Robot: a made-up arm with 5 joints. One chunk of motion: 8 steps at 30 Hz.
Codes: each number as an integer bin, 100 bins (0 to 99) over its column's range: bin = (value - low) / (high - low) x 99, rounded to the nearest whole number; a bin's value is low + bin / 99 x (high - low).
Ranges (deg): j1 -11..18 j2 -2..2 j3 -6..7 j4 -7..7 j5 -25..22
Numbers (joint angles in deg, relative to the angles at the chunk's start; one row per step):
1: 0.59 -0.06 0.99 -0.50 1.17
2: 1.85 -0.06 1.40 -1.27 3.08
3: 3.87 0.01 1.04 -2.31 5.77
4: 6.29 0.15 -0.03 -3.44 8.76
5: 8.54 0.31 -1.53 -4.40 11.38
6: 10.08 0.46 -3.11 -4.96 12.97
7: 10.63 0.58 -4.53 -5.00 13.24
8: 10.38 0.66 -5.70 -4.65 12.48
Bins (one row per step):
1: 40 48 53 46 55
2: 44 48 56 41 59
3: 51 50 54 33 65
4: 59 53 45 25 71
5: 67 57 34 18 77
6: 72 61 22 14 80
7: 74 64 11 14 81
8: 73 66 2 17 79

